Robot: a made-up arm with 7 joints. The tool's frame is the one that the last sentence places. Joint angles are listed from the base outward.
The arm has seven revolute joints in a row. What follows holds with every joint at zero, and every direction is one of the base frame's. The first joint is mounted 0.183 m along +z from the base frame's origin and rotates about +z. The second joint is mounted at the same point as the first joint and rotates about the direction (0, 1, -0.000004). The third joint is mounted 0.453 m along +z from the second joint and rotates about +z. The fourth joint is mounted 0.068 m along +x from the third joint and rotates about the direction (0, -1, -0.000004). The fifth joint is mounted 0.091 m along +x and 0.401 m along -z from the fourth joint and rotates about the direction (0, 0.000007, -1). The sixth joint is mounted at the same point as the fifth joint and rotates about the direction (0, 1, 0.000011). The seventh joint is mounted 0.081 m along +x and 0.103 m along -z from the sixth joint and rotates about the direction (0, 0.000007, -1). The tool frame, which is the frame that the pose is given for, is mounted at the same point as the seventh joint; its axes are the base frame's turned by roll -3.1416, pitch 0 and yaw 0 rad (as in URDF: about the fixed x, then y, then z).
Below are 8 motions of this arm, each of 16 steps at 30 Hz.
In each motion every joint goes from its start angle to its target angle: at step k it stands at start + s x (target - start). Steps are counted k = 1, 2, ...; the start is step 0. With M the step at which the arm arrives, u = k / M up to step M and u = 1 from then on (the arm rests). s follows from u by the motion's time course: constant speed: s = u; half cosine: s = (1 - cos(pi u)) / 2; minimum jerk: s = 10 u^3 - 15 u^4 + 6 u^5.
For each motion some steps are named. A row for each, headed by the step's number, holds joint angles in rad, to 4 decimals.
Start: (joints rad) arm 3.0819 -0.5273 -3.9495 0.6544 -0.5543 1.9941 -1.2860
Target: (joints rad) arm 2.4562 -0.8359 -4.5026 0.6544 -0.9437 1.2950 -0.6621
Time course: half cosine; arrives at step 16
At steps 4, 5, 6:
4: 2.9903 -0.5725 -4.0305 0.6544 -0.6113 1.8917 -1.1946
5: 2.9429 -0.5959 -4.0724 0.6544 -0.6408 1.8387 -1.1474
6: 2.8888 -0.6226 -4.1202 0.6544 -0.6745 1.7783 -1.0934

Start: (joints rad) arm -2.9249 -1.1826 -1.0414 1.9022 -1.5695 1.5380 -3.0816
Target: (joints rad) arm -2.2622 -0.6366 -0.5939 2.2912 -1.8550 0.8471 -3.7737
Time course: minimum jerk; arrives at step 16
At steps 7, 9, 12, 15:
7: -2.6704 -0.9729 -0.8695 2.0516 -1.6791 1.2727 -3.3474
9: -2.5167 -0.8463 -0.7658 2.1418 -1.7454 1.1124 -3.5079
12: -2.3308 -0.6931 -0.6402 2.2509 -1.8254 0.9186 -3.7021
15: -2.2637 -0.6378 -0.5949 2.2903 -1.8544 0.8486 -3.7722

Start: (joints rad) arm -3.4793 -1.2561 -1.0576 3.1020 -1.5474 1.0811 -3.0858
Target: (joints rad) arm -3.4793 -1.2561 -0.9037 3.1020 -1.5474 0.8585 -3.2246
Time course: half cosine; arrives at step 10
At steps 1, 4, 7, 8, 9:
1: -3.4793 -1.2561 -1.0538 3.1020 -1.5474 1.0757 -3.0892
4: -3.4793 -1.2561 -1.0044 3.1020 -1.5474 1.0042 -3.1338
7: -3.4793 -1.2561 -0.9354 3.1020 -1.5474 0.9044 -3.1960
8: -3.4793 -1.2561 -0.9184 3.1020 -1.5474 0.8798 -3.2113
9: -3.4793 -1.2561 -0.9075 3.1020 -1.5474 0.8639 -3.2212

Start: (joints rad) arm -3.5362 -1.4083 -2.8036 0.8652 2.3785 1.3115 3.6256
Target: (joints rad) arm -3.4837 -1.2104 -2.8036 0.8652 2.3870 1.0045 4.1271
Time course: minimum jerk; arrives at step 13
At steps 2, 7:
2: -3.5347 -1.4027 -2.8036 0.8652 2.3787 1.3027 3.6399
7: -3.5062 -1.2951 -2.8036 0.8652 2.3834 1.1359 3.9124

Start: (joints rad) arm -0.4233 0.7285 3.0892 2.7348 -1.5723 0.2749 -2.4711
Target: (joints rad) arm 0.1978 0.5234 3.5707 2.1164 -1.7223 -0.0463 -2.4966
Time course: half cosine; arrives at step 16
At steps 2, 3, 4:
2: -0.3997 0.7207 3.1075 2.7113 -1.5780 0.2627 -2.4721
3: -0.3710 0.7112 3.1298 2.6827 -1.5849 0.2478 -2.4732
4: -0.3323 0.6985 3.1597 2.6442 -1.5943 0.2279 -2.4748

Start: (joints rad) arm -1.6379 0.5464 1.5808 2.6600 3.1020 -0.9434 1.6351
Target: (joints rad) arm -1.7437 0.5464 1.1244 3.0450 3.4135 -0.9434 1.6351
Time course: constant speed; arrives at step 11
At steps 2, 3, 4, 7, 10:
2: -1.6571 0.5464 1.4978 2.7300 3.1586 -0.9434 1.6351
3: -1.6668 0.5464 1.4563 2.7650 3.1870 -0.9434 1.6351
4: -1.6764 0.5464 1.4148 2.8000 3.2153 -0.9434 1.6351
7: -1.7052 0.5464 1.2904 2.9050 3.3002 -0.9434 1.6351
10: -1.7341 0.5464 1.1659 3.0100 3.3852 -0.9434 1.6351

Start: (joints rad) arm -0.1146 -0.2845 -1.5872 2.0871 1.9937 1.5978 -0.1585
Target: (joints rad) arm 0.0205 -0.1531 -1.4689 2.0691 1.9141 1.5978 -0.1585
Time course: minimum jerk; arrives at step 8
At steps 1, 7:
1: -0.1124 -0.2824 -1.5853 2.0868 1.9924 1.5978 -0.1585
7: 0.0183 -0.1552 -1.4708 2.0694 1.9154 1.5978 -0.1585

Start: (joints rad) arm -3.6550 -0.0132 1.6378 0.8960 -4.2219 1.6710 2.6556
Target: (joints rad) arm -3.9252 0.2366 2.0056 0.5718 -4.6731 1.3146 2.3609
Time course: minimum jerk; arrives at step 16
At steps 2, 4, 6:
2: -3.6593 -0.0092 1.6437 0.8908 -4.2291 1.6653 2.6509
4: -3.6830 0.0127 1.6759 0.8624 -4.2686 1.6341 2.6251
6: -3.7294 0.0555 1.7390 0.8068 -4.3461 1.5729 2.5745

